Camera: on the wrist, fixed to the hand. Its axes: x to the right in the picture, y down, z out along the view.
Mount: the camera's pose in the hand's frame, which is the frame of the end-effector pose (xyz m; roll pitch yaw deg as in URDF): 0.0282 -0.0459 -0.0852 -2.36 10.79 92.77
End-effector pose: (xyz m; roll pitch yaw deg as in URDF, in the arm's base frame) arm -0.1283 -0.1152 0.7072 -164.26 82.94 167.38
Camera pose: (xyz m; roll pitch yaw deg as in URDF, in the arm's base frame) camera -0.2278 -0.1145 0.6908 94.16 -2.09 72.15
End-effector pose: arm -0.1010 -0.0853 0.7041 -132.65 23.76 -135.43
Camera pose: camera -0.1678 -0.1068 0.7765 146.90 31.69 115.14
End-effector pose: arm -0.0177 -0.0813 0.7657 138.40 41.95 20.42
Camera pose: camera -0.0089 0.0189 0.7716 122.47 -38.34 -30.57
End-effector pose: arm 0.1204 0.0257 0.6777 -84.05 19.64 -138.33
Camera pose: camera 0.0318 0.0667 0.7029 98.95 67.14 54.23
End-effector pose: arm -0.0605 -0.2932 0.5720 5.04 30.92 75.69
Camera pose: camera -0.0288 -0.3235 0.4812 28.34 3.53 170.99
